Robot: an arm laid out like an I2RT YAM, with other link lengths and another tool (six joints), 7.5 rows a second.
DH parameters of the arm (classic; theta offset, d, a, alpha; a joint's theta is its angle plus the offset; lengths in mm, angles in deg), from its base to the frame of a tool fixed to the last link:
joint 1: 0 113.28 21.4 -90
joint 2: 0 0 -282.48 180
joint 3: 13.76 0 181.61 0
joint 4: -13.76 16.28 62.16 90
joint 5: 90 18.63 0 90
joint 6: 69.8 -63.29 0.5 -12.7
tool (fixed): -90 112.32 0 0
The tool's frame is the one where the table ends.
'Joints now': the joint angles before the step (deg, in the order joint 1, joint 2, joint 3, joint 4, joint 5, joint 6). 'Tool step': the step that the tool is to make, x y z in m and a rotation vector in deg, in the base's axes. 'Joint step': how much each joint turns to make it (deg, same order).
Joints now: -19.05 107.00 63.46 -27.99 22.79 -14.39
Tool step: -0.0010 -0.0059 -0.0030 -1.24 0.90 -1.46
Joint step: -0.97 0.71 0.00 0.27 1.55 0.00
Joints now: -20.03 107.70 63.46 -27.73 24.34 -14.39
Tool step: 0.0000 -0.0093 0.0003 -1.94 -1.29 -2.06
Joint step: -1.58 -0.02 0.00 1.87 1.44 0.01
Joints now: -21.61 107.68 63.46 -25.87 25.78 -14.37
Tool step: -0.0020 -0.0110 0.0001 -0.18 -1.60 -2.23
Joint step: -2.38 0.02 -0.02 1.57 -0.48 0.02
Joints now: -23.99 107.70 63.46 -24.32 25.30 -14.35
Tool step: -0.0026 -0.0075 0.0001 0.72 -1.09 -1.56
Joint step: -1.86 0.01 0.01 0.62 -1.15 0.14
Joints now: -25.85 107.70 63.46 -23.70 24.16 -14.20
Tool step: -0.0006 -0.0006 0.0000 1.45 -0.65 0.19
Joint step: -0.48 -0.01 -0.01 -0.04 -1.72 -0.03
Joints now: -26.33 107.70 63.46 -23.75 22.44 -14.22
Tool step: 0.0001 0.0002 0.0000 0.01 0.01 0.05
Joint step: 0.05 0.00 0.00 -0.01 -0.01 0.00
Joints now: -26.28 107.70 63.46 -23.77 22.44 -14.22
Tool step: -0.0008 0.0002 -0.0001 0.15 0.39 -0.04
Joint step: -0.03 0.01 0.01 -0.41 0.04 0.00
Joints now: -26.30 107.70 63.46 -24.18 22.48 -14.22
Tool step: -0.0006 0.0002 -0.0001 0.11 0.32 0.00
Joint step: -0.01 0.01 0.01 -0.32 0.04 -0.03
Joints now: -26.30 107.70 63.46 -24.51 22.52 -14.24
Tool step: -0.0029 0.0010 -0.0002 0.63 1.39 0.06
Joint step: -0.07 0.00 0.01 -1.48 0.00 -0.16
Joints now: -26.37 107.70 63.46 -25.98 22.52 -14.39
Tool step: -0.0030 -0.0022 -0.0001 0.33 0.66 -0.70
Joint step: -0.70 0.00 0.00 -0.73 0.00 0.00
